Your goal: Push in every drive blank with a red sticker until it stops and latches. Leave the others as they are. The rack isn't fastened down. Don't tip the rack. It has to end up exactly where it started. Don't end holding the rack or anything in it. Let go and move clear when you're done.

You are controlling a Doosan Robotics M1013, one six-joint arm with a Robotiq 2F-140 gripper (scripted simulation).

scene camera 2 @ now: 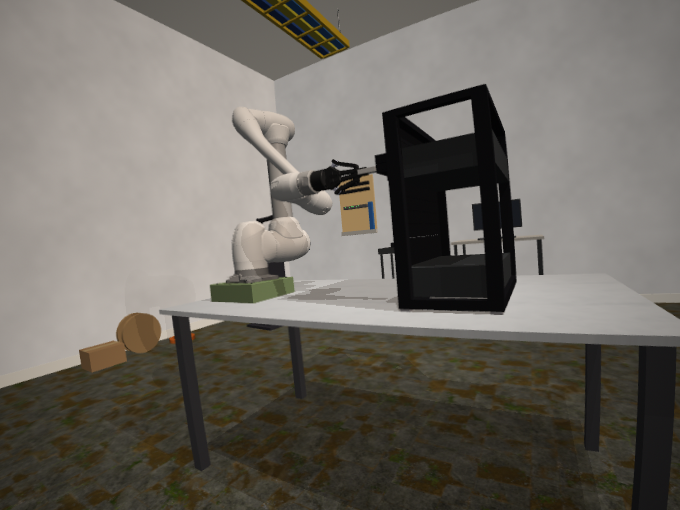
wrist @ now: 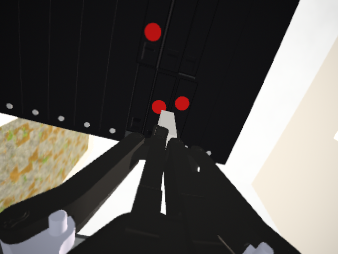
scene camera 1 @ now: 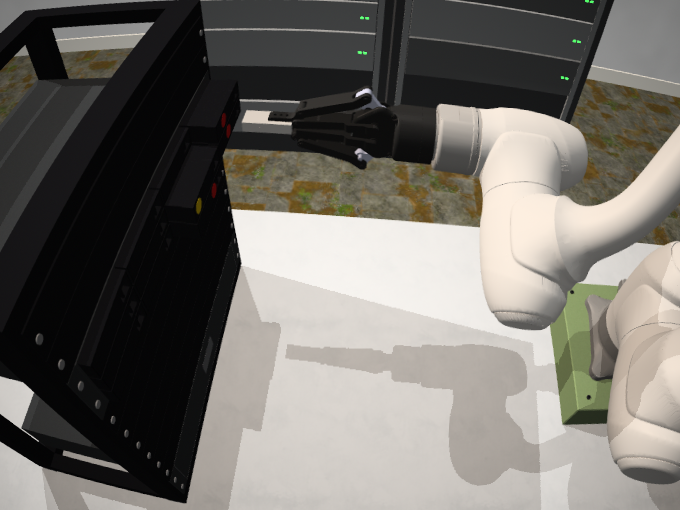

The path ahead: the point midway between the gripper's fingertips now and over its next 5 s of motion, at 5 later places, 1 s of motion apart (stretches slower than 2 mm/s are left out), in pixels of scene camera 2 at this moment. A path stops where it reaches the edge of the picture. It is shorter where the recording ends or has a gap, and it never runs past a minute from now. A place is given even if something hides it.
My gripper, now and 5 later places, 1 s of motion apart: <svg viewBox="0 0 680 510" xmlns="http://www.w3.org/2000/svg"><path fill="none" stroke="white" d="M376 169L383 181L394 183L397 183L401 182L403 182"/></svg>
